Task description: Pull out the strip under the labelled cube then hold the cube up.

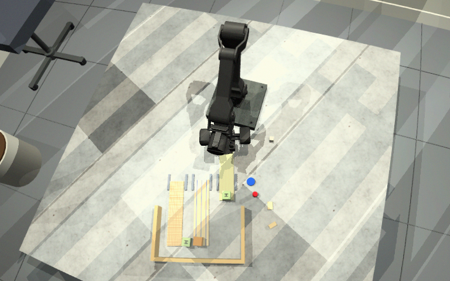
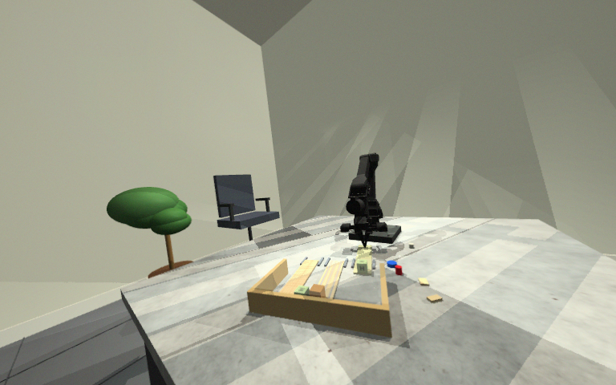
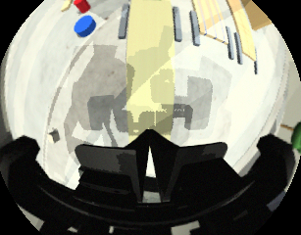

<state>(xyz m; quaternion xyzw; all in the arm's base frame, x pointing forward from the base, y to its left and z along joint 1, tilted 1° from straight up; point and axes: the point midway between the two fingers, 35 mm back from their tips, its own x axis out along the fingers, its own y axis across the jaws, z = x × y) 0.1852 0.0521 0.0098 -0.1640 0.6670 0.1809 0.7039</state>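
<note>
Now: the pale yellow strip 80 mm ahead of my gripper tip and 40 mm to the left of it. Also, from my gripper tip: red cylinder: 130 mm ahead, 190 mm to the left, 10 mm above; blue disc: 90 mm ahead, 150 mm to the left.
</note>
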